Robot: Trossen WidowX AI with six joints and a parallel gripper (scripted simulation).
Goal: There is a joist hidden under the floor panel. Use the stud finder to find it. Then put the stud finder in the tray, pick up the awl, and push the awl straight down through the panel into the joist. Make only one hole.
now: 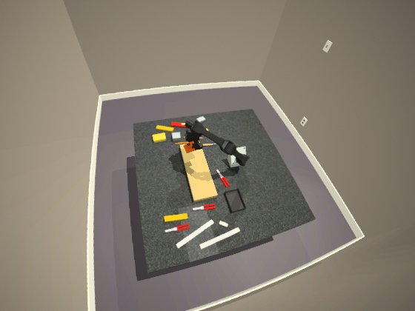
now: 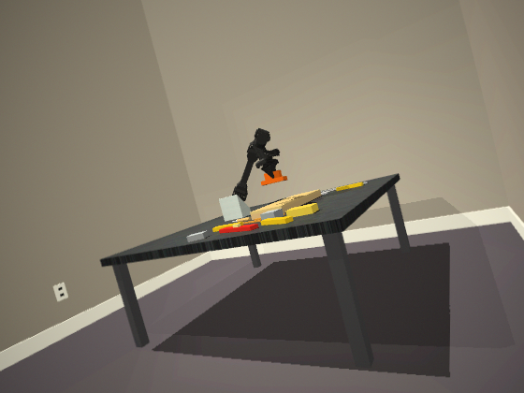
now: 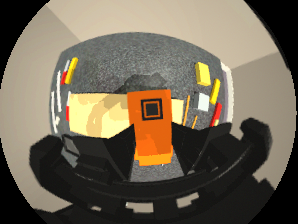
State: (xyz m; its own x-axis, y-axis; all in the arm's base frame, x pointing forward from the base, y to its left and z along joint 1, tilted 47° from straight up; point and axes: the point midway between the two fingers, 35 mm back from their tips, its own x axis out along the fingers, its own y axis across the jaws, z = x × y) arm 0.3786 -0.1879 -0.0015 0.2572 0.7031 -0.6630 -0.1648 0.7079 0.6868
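The dark tray lies 450 mm to the left of my gripper tip, 240 mm behind it and 160 mm below it. From my gripper tip the other things lie so: awl 210 mm behind, 170 mm below, 110 mm to the right; then grey block 250 mm to the right, 160 mm below, 80 mm ahead; then orange stud finder 20 mm above, 10 mm ahead.
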